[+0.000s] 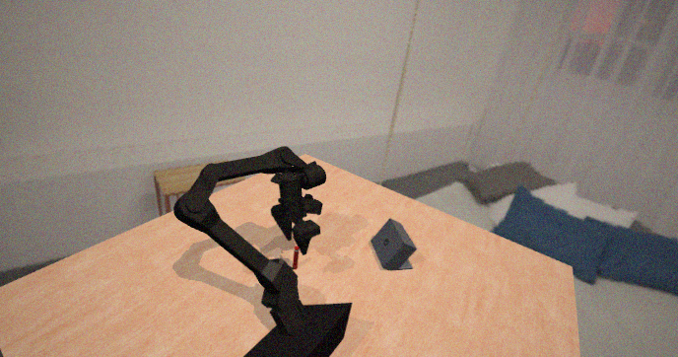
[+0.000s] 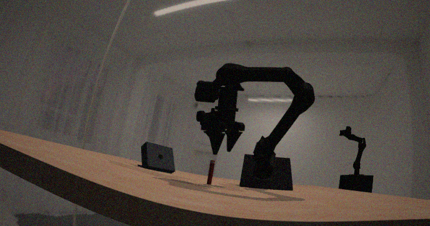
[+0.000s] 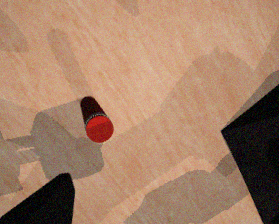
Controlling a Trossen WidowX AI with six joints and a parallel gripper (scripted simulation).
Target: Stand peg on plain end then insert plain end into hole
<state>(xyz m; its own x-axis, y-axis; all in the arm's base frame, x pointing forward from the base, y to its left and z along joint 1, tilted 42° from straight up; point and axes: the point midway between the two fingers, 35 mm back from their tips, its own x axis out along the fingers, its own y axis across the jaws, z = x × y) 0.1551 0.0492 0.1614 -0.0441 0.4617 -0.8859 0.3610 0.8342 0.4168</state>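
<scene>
My gripper tip is now 5 cm above the red peg, 2 cm to the right of it and 2 cm short of it. Round my gripper tip: sloped panel: 28 cm ahead, 18 cm to the right, 6 cm below.
</scene>
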